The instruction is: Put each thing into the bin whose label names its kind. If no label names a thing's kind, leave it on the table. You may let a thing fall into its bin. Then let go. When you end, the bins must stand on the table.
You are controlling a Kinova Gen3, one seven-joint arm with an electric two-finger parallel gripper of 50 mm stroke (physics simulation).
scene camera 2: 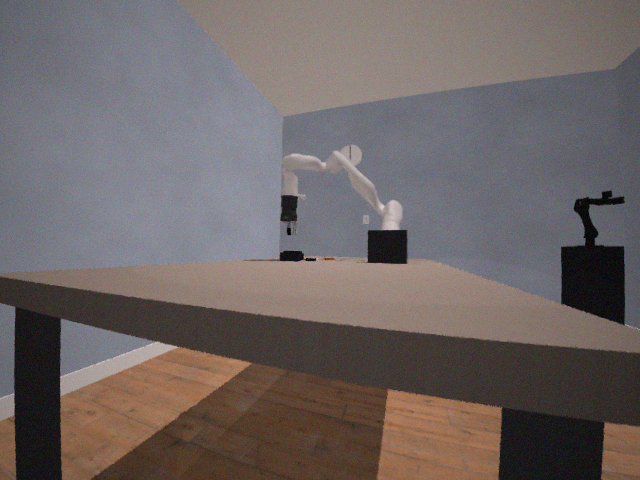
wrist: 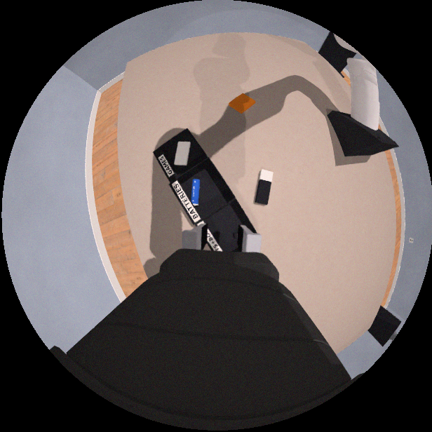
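Pixels of known places: gripper, fingertip midpoint: (scene camera 2: 291, 235); arm's base, link origin: (scene camera 2: 389, 247).
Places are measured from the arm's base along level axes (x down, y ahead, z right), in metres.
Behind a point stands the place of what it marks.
A row of three joined black bins (scene camera 2: 291, 255) @(y 0.398, x 0.047, z -0.248 m) (wrist: 228, 194) stands on the table, labelled GAMES, BATTERIES and a partly hidden label reading "TS+BO". A light grey block (wrist: 182, 153) lies in the GAMES bin. A blue battery (wrist: 196, 191) lies in the BATTERIES bin. A black and white block (wrist: 263, 187) lies on the table right of the bins in the wrist view. A flat orange thing (scene camera 2: 328, 258) @(y 0.334, x 0.067, z 0.041 m) (wrist: 242, 103) lies on the table farther off. My gripper (scene camera 2: 292, 231) @(y 0.429, x -0.050, z -0.200 m) (wrist: 222, 233) is open and empty, above the third bin, whose contents are partly hidden by the fingers.
My arm's black base block (scene camera 2: 387, 246) @(y -0.006, x -0.002, z -0.083 m) (wrist: 357, 136) stands on the table, right of the bins. A second, black arm (scene camera 2: 586, 219) stands on a black pedestal (scene camera 2: 592, 279) beyond the table's right edge. The tabletop (scene camera 2: 310, 294) @(y -0.045, x 0.074, z -0.932 m) reaches toward scene camera 2.
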